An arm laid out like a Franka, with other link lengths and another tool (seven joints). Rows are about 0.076 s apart.
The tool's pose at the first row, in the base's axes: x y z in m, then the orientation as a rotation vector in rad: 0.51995 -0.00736 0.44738 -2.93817 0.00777 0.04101
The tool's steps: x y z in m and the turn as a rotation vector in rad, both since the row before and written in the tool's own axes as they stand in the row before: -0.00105 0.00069 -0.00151 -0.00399 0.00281 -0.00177; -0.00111 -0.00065 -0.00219 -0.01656 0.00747 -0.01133; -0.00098 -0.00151 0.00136 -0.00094 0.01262 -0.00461; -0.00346 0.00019 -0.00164 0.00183 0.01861 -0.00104; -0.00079 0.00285 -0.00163 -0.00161 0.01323 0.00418; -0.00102 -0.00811 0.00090 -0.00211 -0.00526 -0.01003; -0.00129 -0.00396 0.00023 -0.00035 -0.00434 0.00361
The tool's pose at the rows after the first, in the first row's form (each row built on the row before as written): 0.51894 -0.00834 0.44875 -2.94221 0.00551 0.03667; 0.51789 -0.00813 0.45105 -2.95876 -0.01041 0.02417; 0.51688 -0.00641 0.45000 -2.95969 -0.01553 0.00487; 0.51343 -0.00693 0.45159 -2.95769 -0.01454 -0.02278; 0.51265 -0.01004 0.45266 -2.95903 -0.00654 -0.04180; 0.51160 -0.00190 0.45322 -2.96130 -0.02206 -0.03540; 0.51025 0.00202 0.45367 -2.96175 -0.01729 -0.02850
